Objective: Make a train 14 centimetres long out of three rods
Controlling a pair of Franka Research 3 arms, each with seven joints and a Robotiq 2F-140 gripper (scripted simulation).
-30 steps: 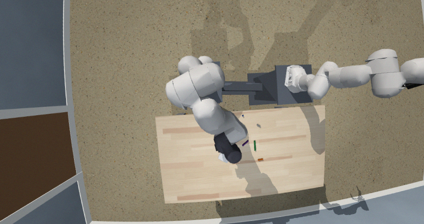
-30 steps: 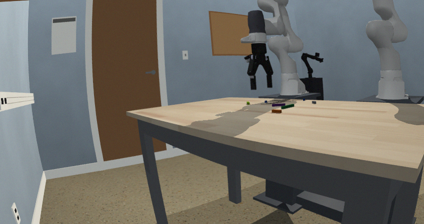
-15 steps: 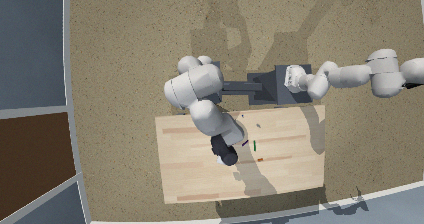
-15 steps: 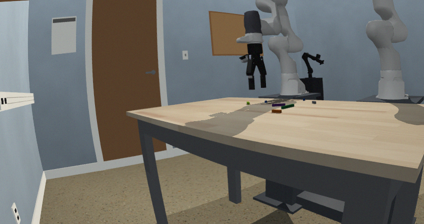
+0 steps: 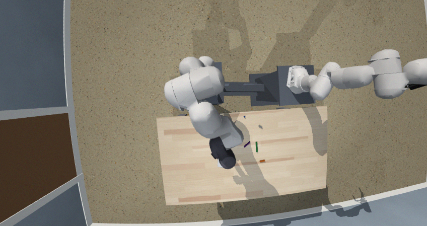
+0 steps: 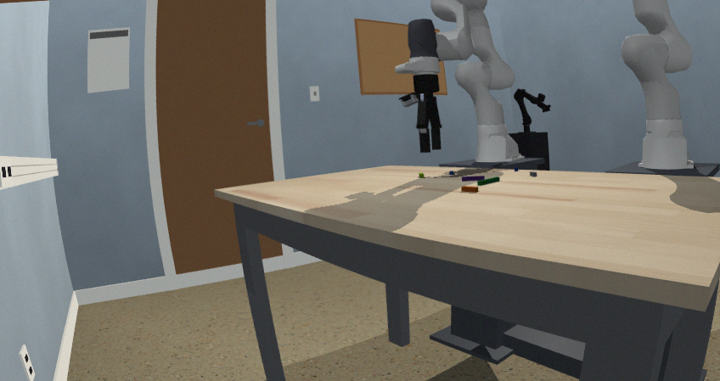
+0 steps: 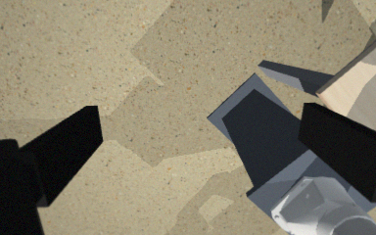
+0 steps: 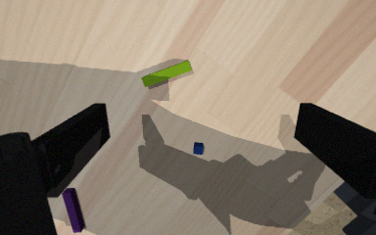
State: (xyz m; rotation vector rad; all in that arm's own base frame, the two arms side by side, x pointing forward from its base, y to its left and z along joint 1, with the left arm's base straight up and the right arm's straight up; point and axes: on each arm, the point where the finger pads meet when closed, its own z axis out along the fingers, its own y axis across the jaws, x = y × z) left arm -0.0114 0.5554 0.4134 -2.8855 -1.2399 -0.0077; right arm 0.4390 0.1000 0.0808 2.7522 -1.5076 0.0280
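Observation:
Now: the green rod 60 mm ahead of my right hand, 290 mm to the left of it and 80 mm below it. From my right hand the other things lie so: grey rod (100 mm behind, 310 mm to the left, 80 mm below); then lime rod (40 mm ahead, 80 mm below); then purple rod (40 mm ahead, 210 mm to the left, 80 mm below).

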